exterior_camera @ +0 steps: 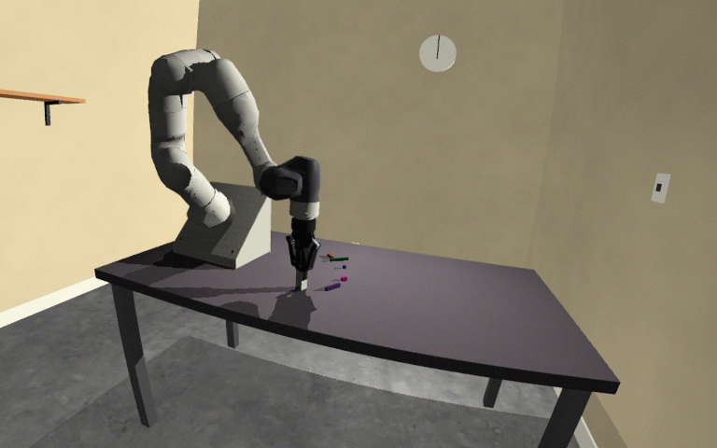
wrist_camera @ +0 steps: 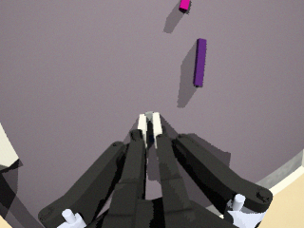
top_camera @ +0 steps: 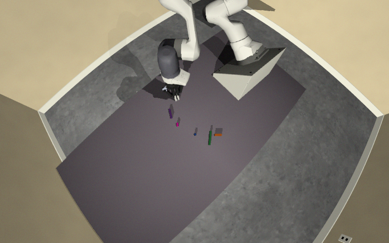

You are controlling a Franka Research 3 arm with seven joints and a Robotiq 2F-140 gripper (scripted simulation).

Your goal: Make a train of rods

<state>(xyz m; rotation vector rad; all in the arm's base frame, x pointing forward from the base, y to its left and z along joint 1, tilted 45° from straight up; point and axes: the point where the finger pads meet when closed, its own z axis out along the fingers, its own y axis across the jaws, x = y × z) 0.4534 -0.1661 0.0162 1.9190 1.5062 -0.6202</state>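
Now: the grey rod 3 cm below my hand. From my hand the other things lie so: purple rod 9 cm ahead, 5 cm to the left, 3 cm below; green rod 31 cm to the left, 3 cm below, 1 cm ahead; magenta rod 14 cm to the left, 10 cm ahead, 3 cm below.
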